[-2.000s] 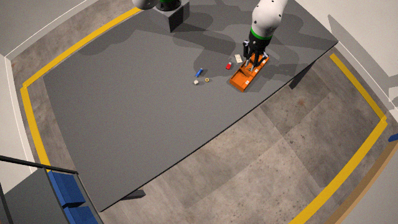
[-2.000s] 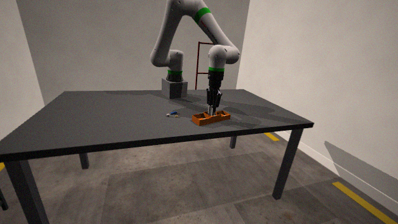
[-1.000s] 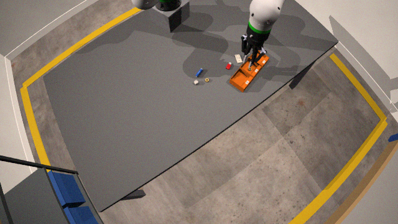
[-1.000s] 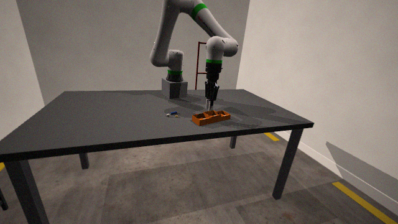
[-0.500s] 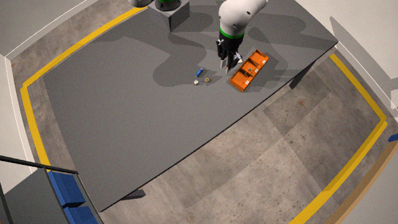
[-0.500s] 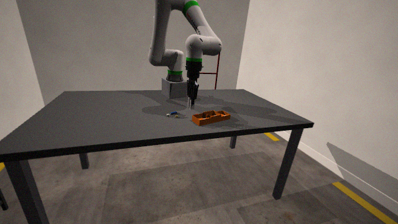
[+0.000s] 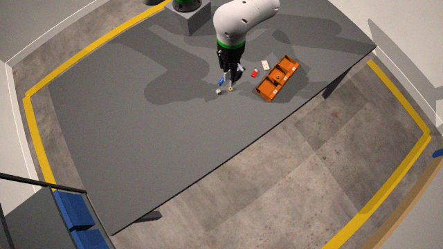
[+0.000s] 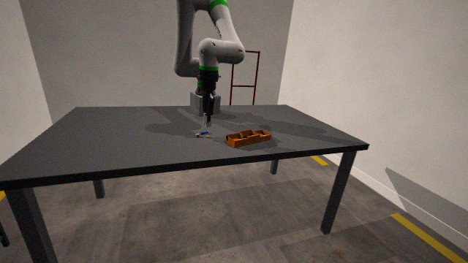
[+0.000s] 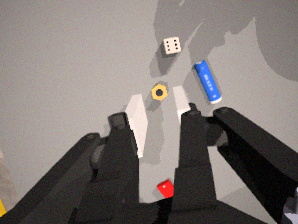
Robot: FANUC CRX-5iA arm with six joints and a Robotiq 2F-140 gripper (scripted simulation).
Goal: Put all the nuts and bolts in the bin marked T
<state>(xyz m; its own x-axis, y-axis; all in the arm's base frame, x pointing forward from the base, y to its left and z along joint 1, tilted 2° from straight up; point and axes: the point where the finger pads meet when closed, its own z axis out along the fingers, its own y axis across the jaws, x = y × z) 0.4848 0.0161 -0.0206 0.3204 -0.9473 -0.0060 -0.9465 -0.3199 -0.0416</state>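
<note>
Now: hand 230 mm to the right of the orange three-compartment bin, 80 mm above it and 30 mm short of it. Also, from my hand: red usb stick: 140 mm to the left, 100 mm below, 30 mm behind; blue cylinder: 100 mm below, 50 mm behind, 20 mm to the right; small white die: 100 mm below, 50 mm to the right, 10 mm behind.
</note>
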